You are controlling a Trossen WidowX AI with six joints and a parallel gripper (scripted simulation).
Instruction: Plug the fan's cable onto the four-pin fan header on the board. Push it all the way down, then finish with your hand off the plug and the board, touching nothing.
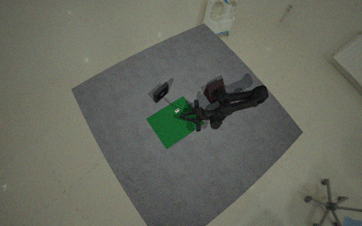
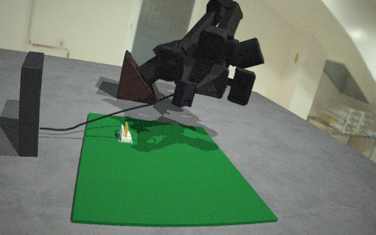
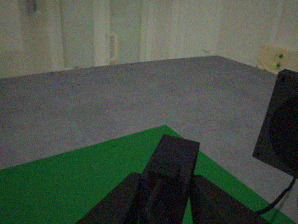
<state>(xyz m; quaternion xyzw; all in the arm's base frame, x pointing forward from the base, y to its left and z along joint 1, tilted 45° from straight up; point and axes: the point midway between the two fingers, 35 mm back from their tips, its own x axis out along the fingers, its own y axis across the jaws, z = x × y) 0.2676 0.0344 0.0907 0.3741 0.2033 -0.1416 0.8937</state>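
My gripper tip is 40 mm short of the green board, 20 mm to the left of it and 120 mm above it. The rest, counted from my gripper tip: dark fan cable plug (10 mm below); white four-pin header (10 mm behind, 80 mm to the right, 110 mm below); black fan (40 mm ahead, 220 mm to the right, 50 mm below).
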